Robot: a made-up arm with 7 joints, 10 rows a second.
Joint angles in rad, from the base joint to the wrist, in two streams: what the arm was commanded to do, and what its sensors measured. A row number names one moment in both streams.
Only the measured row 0 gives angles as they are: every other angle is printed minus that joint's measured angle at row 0.
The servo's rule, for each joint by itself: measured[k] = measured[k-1] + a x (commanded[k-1-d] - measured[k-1]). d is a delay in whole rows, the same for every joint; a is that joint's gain. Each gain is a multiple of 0.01, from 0.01 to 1. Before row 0 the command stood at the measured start. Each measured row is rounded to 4 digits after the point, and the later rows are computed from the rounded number. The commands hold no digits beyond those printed.
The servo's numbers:
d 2
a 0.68 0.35 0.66 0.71 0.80 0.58 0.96
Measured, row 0:
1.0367 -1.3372 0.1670 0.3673 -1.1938 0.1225 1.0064
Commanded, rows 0 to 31:
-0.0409 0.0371 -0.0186 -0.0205 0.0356 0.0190 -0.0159
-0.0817 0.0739 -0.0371 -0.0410 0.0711 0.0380 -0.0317
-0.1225 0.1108 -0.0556 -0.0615 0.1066 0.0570 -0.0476
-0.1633 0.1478 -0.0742 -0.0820 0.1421 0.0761 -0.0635
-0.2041 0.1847 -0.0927 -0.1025 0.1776 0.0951 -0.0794
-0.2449 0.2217 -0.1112 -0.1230 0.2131 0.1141 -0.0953
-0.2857 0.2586 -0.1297 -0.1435 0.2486 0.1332 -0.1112
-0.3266 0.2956 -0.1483 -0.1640 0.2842 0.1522 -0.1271
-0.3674 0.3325 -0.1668 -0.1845 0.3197 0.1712 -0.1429
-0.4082 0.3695 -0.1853 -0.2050 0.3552 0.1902 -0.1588
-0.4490 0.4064 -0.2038 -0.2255 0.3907 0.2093 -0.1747
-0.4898 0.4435 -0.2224 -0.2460 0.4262 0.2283 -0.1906
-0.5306 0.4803 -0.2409 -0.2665 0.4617 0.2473 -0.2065
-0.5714 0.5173 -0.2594 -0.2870 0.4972 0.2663 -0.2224
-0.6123 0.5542 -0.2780 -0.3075 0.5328 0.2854 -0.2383
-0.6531 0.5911 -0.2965 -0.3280 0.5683 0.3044 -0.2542
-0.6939 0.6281 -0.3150 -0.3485 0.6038 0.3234 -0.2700
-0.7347 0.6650 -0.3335 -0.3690 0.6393 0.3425 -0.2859
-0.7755 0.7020 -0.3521 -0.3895 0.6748 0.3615 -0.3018
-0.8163 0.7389 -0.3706 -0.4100 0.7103 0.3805 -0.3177
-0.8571 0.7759 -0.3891 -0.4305 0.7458 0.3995 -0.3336
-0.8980 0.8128 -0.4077 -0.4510 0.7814 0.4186 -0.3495
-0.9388 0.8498 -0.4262 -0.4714 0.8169 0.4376 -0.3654
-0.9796 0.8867 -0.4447 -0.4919 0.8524 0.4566 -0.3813
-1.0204 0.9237 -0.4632 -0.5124 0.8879 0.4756 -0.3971
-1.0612 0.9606 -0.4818 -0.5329 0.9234 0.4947 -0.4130
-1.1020 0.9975 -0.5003 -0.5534 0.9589 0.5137 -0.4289
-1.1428 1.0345 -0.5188 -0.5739 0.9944 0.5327 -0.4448
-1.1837 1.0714 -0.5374 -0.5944 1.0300 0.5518 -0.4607
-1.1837 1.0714 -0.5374 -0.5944 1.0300 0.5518 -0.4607
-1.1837 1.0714 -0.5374 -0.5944 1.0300 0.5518 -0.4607
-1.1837 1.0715 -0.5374 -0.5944 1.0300 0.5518 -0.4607
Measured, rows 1 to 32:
0.0000 0.0000 0.0000 0.0000 0.0000 0.0000 0.0000
0.0000 0.0000 0.0000 0.0000 0.0000 0.0000 0.0000
-0.0278 0.0130 -0.0123 -0.0146 0.0285 0.0110 -0.0153
-0.0645 0.0343 -0.0287 -0.0333 0.0626 0.0267 -0.0310
-0.1039 0.0611 -0.0465 -0.0533 0.0978 0.0443 -0.0469
-0.1443 0.0914 -0.0648 -0.0737 0.1332 0.0627 -0.0628
-0.1850 0.1241 -0.0832 -0.0941 0.1687 0.0815 -0.0787
-0.2257 0.1583 -0.1017 -0.1146 0.2042 0.1004 -0.0946
-0.2665 0.1934 -0.1202 -0.1351 0.2397 0.1194 -0.1105
-0.3074 0.2292 -0.1387 -0.1556 0.2753 0.1384 -0.1264
-0.3482 0.2654 -0.1572 -0.1761 0.3108 0.1574 -0.1422
-0.3890 0.3018 -0.1757 -0.1966 0.3463 0.1764 -0.1581
-0.4298 0.3384 -0.1942 -0.2171 0.3818 0.1955 -0.1740
-0.4706 0.3752 -0.2128 -0.2376 0.4173 0.2145 -0.1899
-0.5114 0.4120 -0.2313 -0.2581 0.4528 0.2335 -0.2058
-0.5522 0.4489 -0.2498 -0.2786 0.4883 0.2525 -0.2217
-0.5931 0.4858 -0.2684 -0.2991 0.5239 0.2716 -0.2376
-0.6339 0.5227 -0.2869 -0.3196 0.5594 0.2906 -0.2535
-0.6747 0.5596 -0.3054 -0.3401 0.5949 0.3096 -0.2693
-0.7155 0.5965 -0.3239 -0.3606 0.6304 0.3287 -0.2852
-0.7563 0.6334 -0.3425 -0.3811 0.6659 0.3477 -0.3011
-0.7971 0.6703 -0.3610 -0.4016 0.7014 0.3667 -0.3170
-0.8379 0.7073 -0.3795 -0.4221 0.7369 0.3857 -0.3329
-0.8788 0.7442 -0.3981 -0.4426 0.7725 0.4048 -0.3488
-0.9196 0.7812 -0.4166 -0.4630 0.8080 0.4238 -0.3647
-0.9604 0.8181 -0.4351 -0.4835 0.8435 0.4428 -0.3806
-1.0012 0.8551 -0.4536 -0.5040 0.8790 0.4618 -0.3964
-1.0420 0.8920 -0.4722 -0.5245 0.9145 0.4809 -0.4123
-1.0828 0.9289 -0.4907 -0.5450 0.9500 0.4999 -0.4282
-1.1236 0.9659 -0.5092 -0.5655 0.9855 0.5189 -0.4441
-1.1645 1.0028 -0.5278 -0.5860 1.0211 0.5380 -0.4600
-1.1776 1.0268 -0.5341 -0.5920 1.0282 0.5460 -0.4607

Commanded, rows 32 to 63:
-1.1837 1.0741 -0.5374 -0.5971 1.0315 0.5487 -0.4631
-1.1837 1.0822 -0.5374 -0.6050 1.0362 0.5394 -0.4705
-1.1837 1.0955 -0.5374 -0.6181 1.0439 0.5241 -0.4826
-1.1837 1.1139 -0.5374 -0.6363 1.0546 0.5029 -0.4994
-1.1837 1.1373 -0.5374 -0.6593 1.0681 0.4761 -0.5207
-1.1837 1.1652 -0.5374 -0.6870 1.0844 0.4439 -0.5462
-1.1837 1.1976 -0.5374 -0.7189 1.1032 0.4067 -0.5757
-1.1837 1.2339 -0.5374 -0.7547 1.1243 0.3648 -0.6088
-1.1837 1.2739 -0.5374 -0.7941 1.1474 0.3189 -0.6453
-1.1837 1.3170 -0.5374 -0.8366 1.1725 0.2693 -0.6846
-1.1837 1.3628 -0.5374 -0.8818 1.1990 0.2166 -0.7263
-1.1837 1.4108 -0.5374 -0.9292 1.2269 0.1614 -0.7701
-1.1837 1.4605 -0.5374 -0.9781 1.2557 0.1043 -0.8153
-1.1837 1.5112 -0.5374 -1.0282 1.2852 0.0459 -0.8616
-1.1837 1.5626 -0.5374 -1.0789 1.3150 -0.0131 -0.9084
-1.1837 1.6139 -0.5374 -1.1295 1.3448 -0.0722 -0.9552
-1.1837 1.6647 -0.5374 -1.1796 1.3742 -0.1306 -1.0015
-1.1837 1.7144 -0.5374 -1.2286 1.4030 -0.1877 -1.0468
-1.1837 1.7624 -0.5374 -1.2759 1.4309 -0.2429 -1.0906
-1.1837 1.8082 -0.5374 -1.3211 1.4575 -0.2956 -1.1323
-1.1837 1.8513 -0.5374 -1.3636 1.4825 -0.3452 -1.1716
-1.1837 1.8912 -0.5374 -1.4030 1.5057 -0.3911 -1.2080
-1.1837 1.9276 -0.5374 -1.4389 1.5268 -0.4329 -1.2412
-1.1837 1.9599 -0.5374 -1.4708 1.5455 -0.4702 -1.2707
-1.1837 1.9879 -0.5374 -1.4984 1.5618 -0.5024 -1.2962
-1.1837 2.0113 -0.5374 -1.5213 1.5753 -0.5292 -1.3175
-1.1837 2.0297 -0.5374 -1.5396 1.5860 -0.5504 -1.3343
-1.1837 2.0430 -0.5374 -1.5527 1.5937 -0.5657 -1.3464
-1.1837 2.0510 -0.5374 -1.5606 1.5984 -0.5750 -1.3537
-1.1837 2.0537 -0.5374 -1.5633 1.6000 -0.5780 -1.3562
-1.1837 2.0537 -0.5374 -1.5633 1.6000 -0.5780 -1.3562
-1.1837 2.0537 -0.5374 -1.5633 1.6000 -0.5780 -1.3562
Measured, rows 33 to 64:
-1.1817 1.0424 -0.5363 -0.5937 1.0296 0.5494 -0.4607
-1.1831 1.0526 -0.5370 -0.5942 1.0299 0.5508 -0.4607
-1.1835 1.0601 -0.5373 -0.5963 1.0312 0.5496 -0.4630
-1.1836 1.0678 -0.5374 -0.6025 1.0352 0.5437 -0.4702
-1.1837 1.0775 -0.5374 -0.6136 1.0422 0.5323 -0.4821
-1.1837 1.0902 -0.5374 -0.6297 1.0521 0.5152 -0.4987
-1.1837 1.1067 -0.5374 -0.6507 1.0649 0.4925 -0.5198
-1.1837 1.1272 -0.5374 -0.6765 1.0805 0.4643 -0.5451
-1.1837 1.1518 -0.5374 -0.7066 1.0987 0.4309 -0.5745
-1.1837 1.1805 -0.5374 -0.7408 1.1192 0.3926 -0.6074
-1.1837 1.2132 -0.5374 -0.7786 1.1418 0.3499 -0.6438
-1.1837 1.2495 -0.5374 -0.8198 1.1664 0.3032 -0.6830
-1.1837 1.2892 -0.5374 -0.8638 1.1925 0.2530 -0.7246
-1.1837 1.3318 -0.5374 -0.9102 1.2200 0.1999 -0.7683
-1.1837 1.3768 -0.5374 -0.9584 1.2486 0.1445 -0.8134
-1.1837 1.4238 -0.5374 -1.0080 1.2779 0.0873 -0.8597
-1.1837 1.4724 -0.5374 -1.0583 1.3076 0.0291 -0.9065
-1.1837 1.5219 -0.5374 -1.1089 1.3374 -0.0297 -0.9533
-1.1837 1.5719 -0.5374 -1.1591 1.3668 -0.0882 -0.9996
-1.1837 1.6218 -0.5374 -1.2084 1.3958 -0.1459 -1.0449
-1.1837 1.6710 -0.5374 -1.2563 1.4239 -0.2022 -1.0888
-1.1837 1.7190 -0.5374 -1.3023 1.4508 -0.2564 -1.1306
-1.1837 1.7653 -0.5374 -1.3458 1.4762 -0.3079 -1.1700
-1.1837 1.8094 -0.5374 -1.3864 1.4998 -0.3562 -1.2065
-1.1837 1.8508 -0.5374 -1.4237 1.5214 -0.4007 -1.2398
-1.1837 1.8890 -0.5374 -1.4571 1.5407 -0.4410 -1.2695
-1.1837 1.9236 -0.5374 -1.4864 1.5576 -0.4766 -1.2951
-1.1837 1.9543 -0.5374 -1.5112 1.5718 -0.5071 -1.3166
-1.1837 1.9807 -0.5374 -1.5314 1.5832 -0.5322 -1.3336
-1.1837 2.0025 -0.5374 -1.5465 1.5916 -0.5516 -1.3459
-1.1837 2.0195 -0.5374 -1.5565 1.5970 -0.5652 -1.3534
-1.1837 2.0315 -0.5374 -1.5613 1.5994 -0.5726 -1.3561

